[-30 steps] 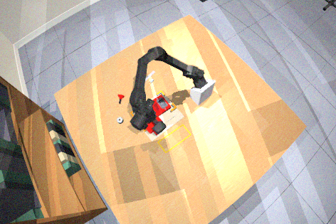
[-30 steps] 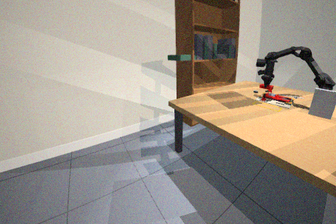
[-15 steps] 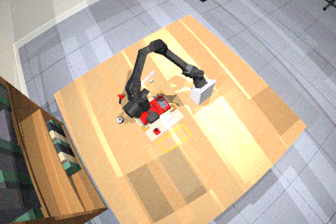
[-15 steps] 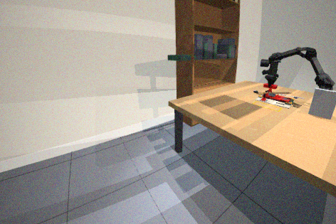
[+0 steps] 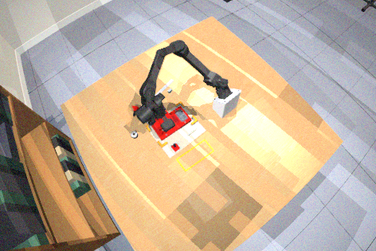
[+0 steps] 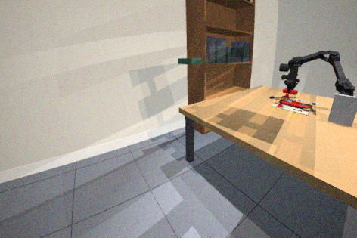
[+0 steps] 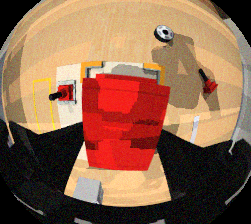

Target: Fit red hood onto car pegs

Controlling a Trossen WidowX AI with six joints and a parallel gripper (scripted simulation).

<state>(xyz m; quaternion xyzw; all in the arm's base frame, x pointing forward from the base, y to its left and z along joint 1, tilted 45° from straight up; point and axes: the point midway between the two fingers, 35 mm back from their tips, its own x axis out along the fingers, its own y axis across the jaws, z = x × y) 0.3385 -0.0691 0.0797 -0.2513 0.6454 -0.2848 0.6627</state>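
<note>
Right now the grey engine block is 80 mm below my gripper tip. Round my gripper tip: red hood: 10 mm above; then grey bar: 120 mm behind, 210 mm to the right, 110 mm below.
</note>
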